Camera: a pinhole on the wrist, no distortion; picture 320 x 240 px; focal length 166.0 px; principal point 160.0 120.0 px. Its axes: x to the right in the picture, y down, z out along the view. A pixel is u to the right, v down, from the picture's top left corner.
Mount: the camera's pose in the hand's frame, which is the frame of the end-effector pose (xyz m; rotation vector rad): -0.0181 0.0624 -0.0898 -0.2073 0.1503 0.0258
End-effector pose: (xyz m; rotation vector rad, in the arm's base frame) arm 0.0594 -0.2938 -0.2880 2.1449 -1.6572 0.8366
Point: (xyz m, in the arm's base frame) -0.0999 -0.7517 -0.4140
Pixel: 232 167
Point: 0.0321 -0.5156 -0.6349
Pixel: 126 109
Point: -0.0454 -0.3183 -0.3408
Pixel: 120 155
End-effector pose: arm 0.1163 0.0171 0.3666 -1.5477 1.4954 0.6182
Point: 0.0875 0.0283 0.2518
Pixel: 243 78
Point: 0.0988 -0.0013 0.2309
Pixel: 287 67
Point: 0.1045 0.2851 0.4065
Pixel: 28 64
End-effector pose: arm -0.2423 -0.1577 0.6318 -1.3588 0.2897 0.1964
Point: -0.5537 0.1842 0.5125
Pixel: 25 184
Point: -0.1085 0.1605 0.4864
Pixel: 208 123
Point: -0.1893 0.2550 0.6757
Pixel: 148 73
